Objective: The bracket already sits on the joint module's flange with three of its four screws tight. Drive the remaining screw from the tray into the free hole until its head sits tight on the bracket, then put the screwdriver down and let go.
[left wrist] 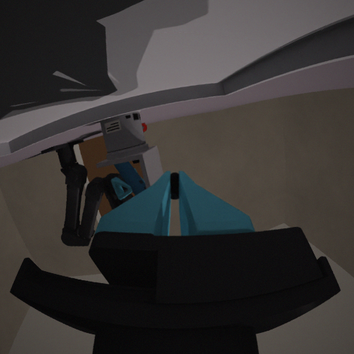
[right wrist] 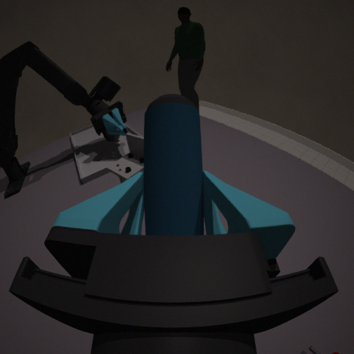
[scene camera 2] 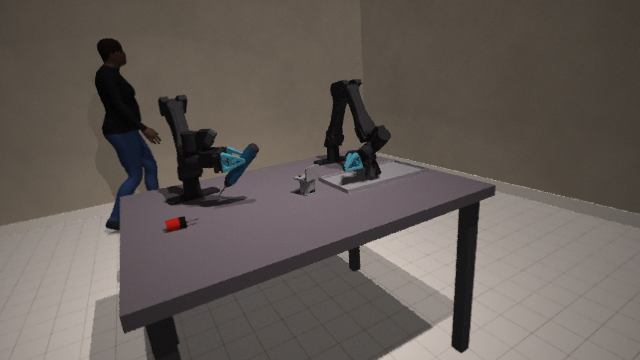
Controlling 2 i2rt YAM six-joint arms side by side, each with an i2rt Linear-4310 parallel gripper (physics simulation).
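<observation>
My right gripper is shut on the blue screwdriver, which is tilted, its shaft pointing down to the table at the left of scene camera 2. My left gripper is shut on a small dark piece, seemingly the screw, low over the tray. The joint module stands between the arms, beside the tray, with the grey bracket on top. In the right wrist view the screwdriver partly hides the bracket; which hole is free cannot be told.
A red-handled tool with a black collar and thin shaft lies on the table at the left front. A person in black stands behind the table at the left. A person in green shows in the right wrist view beyond the table.
</observation>
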